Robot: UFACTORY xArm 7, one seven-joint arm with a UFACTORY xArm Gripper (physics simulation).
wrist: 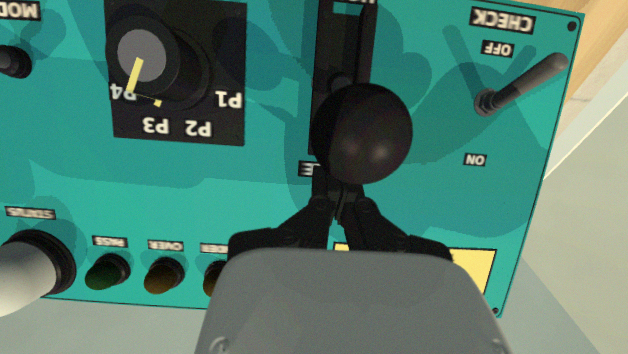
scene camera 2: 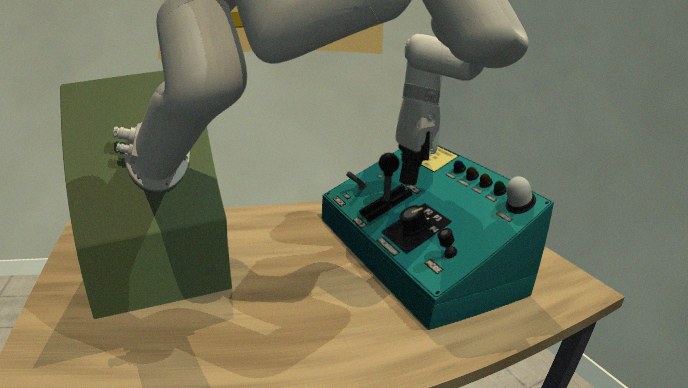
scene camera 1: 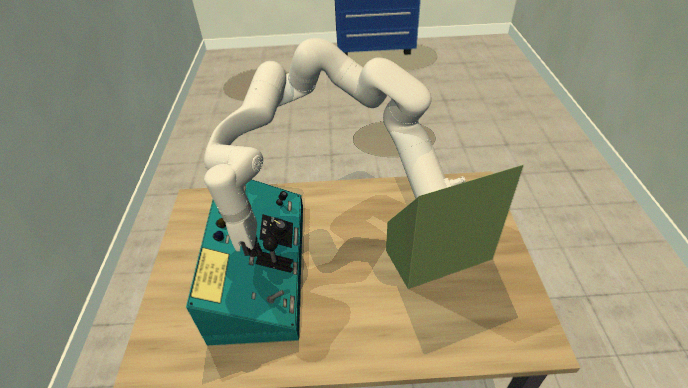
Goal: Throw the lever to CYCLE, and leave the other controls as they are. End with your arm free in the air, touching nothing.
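Frame: origin at the arm's base, x left, y back, z up, level; centimetres.
Where they show: gripper, between the fingertips: [scene camera 2: 407,183] [scene camera 1: 256,254]; arm's base, origin of its link: [scene camera 2: 156,154] [scene camera 1: 435,201].
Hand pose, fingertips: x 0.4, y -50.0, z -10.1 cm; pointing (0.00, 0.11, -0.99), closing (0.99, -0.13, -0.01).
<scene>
Things, the pixels of their top centre, and the offset from my fingertips. "spot": a spot on its surface instead.
- black ball-topped lever, centre of its top: [wrist: 369,164] [scene camera 2: 389,152] [scene camera 1: 269,238] dx +0.7, dy +4.5, dz +6.3 cm
- CYCLE label, a spot on its surface: [wrist: 306,169] spot: dx -2.1, dy -1.2, dz -1.1 cm
- PROGRAM knob, centre of its top: [wrist: 134,73] [scene camera 2: 415,206] [scene camera 1: 277,221] dx -11.2, dy +6.4, dz -0.2 cm
- CHECK toggle, centre of its top: [wrist: 543,93] [scene camera 2: 355,171] [scene camera 1: 275,291] dx +12.8, dy +4.5, dz -0.6 cm
- MODE switch, centre of its top: [scene camera 2: 452,228] [scene camera 1: 279,192] dx -23.1, dy +7.8, dz +0.3 cm
- white STATUS dome, a spot on its surface: [wrist: 25,275] spot: dx -23.4, dy -5.4, dz +5.6 cm
The black ball-topped lever [scene camera 1: 270,244] [scene camera 2: 388,164] [wrist: 362,133] stands up from its black slot [scene camera 1: 285,264] [scene camera 2: 371,211] on the teal console [scene camera 1: 245,327] [scene camera 2: 487,305] [wrist: 250,162]. In scene camera 2 its shaft rises from around the middle of the slot. My gripper [scene camera 1: 253,251] [scene camera 2: 409,181] [wrist: 333,164] is shut and empty, low over the panel at the slot's CYCLE end. In scene camera 2 a gap shows between fingers and lever. In the wrist view the ball overlaps the fingertips, so contact is unclear there. The CYCLE label [wrist: 306,169] is partly hidden.
Beside the slot are the PROGRAM knob [scene camera 1: 279,226] [scene camera 2: 414,217] [wrist: 150,55] and the CHECK toggle [scene camera 1: 275,296] [scene camera 2: 356,180] [wrist: 527,80]. The MODE switch [scene camera 2: 446,238] and white STATUS dome [scene camera 2: 520,191] [wrist: 25,275] stand farther along. A green block [scene camera 1: 455,225] [scene camera 2: 150,265] stands across the table.
</scene>
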